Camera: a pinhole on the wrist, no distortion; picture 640 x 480 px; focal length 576.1 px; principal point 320.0 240.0 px. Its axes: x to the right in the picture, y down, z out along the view. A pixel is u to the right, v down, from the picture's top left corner.
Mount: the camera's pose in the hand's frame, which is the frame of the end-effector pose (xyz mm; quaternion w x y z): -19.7 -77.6 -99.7 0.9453 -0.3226 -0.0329 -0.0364
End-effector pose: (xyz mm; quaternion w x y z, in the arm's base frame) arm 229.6 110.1 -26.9 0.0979 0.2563 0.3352 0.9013
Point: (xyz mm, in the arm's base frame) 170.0 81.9 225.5
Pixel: 613 404
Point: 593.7 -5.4 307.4
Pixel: 148 254
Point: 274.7 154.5 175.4
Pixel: 483 199
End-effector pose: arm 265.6 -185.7 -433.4 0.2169 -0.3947 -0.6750 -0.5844
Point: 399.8 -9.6 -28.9
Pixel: outside the picture
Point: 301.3 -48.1 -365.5
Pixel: 538 218
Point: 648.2 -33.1 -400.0
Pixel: 164 380
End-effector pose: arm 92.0 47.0 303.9 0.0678 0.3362 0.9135 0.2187
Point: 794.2 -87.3 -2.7
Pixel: outside the picture
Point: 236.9 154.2 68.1
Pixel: 319 38
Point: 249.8 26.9 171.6
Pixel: 104 49
